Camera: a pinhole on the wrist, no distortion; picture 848 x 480 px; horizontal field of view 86.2 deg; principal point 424.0 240.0 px. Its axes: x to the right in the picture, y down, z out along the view. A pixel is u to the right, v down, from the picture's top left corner.
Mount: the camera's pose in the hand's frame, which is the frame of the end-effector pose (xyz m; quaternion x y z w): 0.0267 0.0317 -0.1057 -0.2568 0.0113 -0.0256 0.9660
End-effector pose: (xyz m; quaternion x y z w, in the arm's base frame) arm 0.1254 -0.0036 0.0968 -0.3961 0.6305 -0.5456 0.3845
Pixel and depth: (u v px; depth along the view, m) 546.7 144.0 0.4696
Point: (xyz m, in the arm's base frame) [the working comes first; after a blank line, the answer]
In the camera's frame: 0.1272 -0.0995 0.4696

0.3681 -0.2747 -0.1200
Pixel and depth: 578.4 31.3 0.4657
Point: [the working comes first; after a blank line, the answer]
In the camera's frame: 0.1587 -0.2145 0.4657

0.4152 -0.3287 -0.0246
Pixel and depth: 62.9 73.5 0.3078
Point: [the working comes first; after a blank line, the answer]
In the camera's frame: -0.2453 -0.1131 0.3078

0.4019 0.1164 -0.0150
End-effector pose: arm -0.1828 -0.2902 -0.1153 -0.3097 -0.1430 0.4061 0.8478
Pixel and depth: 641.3 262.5 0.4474
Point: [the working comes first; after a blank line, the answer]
In the camera's frame: 0.2146 0.0222 0.4474

-0.3104 0.1450 -0.0780
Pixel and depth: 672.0 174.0 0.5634
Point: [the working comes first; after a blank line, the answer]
In the camera's frame: 0.3084 -0.0821 0.5634

-0.3039 0.2612 0.0620
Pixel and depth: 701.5 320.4 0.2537
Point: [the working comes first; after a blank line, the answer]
In the camera's frame: 0.1554 0.0450 0.2537

-0.2191 -0.0135 -0.1679
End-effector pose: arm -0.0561 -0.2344 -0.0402 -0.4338 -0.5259 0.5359 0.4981
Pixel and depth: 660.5 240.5 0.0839
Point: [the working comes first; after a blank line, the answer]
In the camera's frame: 0.0438 0.0001 0.0839

-0.0380 -0.1539 -0.1089
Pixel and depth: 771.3 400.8 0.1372
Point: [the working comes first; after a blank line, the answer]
In the camera's frame: 0.1052 0.0487 0.1372

-0.0727 -0.0889 -0.1684
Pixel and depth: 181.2 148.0 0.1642
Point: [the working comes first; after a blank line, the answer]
In the camera's frame: -0.0880 -0.0333 0.1642

-0.1093 -0.2934 -0.1284
